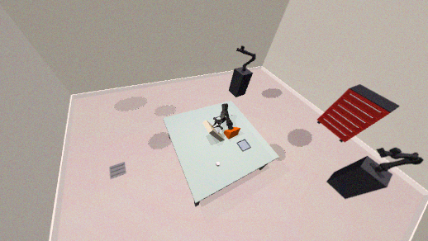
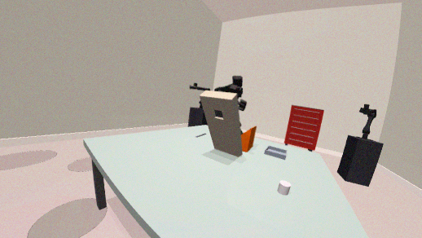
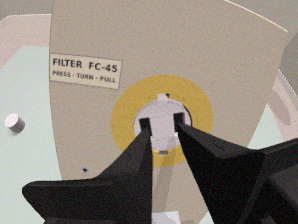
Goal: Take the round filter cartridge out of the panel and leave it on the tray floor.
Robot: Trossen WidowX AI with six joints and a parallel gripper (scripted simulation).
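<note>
My gripper tip is 2 cm short of the white cylindrical tool and 1 cm above it. Round my gripper tip: grey tray 38 cm behind, 32 cm to the left, 28 cm below.
</note>
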